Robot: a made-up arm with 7 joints.
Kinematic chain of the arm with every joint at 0, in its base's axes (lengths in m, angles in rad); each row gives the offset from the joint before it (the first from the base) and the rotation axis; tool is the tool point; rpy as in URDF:
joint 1: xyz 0 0 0.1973 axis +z
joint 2: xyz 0 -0.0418 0.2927 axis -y
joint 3: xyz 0 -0.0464 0.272 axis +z
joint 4: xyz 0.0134 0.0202 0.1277 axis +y
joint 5: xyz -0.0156 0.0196 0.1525 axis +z
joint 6: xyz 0 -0.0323 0.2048 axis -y
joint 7: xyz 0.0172 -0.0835 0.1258 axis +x
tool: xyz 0 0 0 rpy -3.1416 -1.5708 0
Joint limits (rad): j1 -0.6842..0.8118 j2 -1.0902..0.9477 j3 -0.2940..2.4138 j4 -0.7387..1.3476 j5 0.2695..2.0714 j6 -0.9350..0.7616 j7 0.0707..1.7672
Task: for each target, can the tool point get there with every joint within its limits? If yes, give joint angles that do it. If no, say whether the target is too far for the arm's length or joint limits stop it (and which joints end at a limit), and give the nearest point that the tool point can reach.
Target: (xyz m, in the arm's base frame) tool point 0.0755 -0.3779 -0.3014
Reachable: no: joint limits stop it (at a limit: joint 1, joint 2, joint 3, joint 4) | nearest point 0.3039 -0.4727 0.2473 | short by 0.602 m
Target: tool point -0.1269 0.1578 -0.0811
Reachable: no: joint limits stop it (at a limit: joint 2, joint 3, joint 4, joint 6) | nearest point -0.3406 0.4236 0.3761 | short by 0.570 m
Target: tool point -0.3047 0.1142 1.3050
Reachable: yes | joints -0.3832 0.4181 1.6749 -0.0357 0.4661 -0.2569 0.2008
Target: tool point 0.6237 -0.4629 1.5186
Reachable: no: too far | nearest point 0.4398 -0.3264 1.2154 | short by 0.380 m
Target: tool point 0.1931 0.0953 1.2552
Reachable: yes | joints 0.0670 0.1813 0.5416 0.6485 0.5736 -0.3366 1.0035
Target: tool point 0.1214 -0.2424 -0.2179
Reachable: no: joint limits stop it (at a limit: joint 1, joint 2, joint 4, joint 6) | nearest point 0.3398 -0.4092 0.2482 | short by 0.541 m
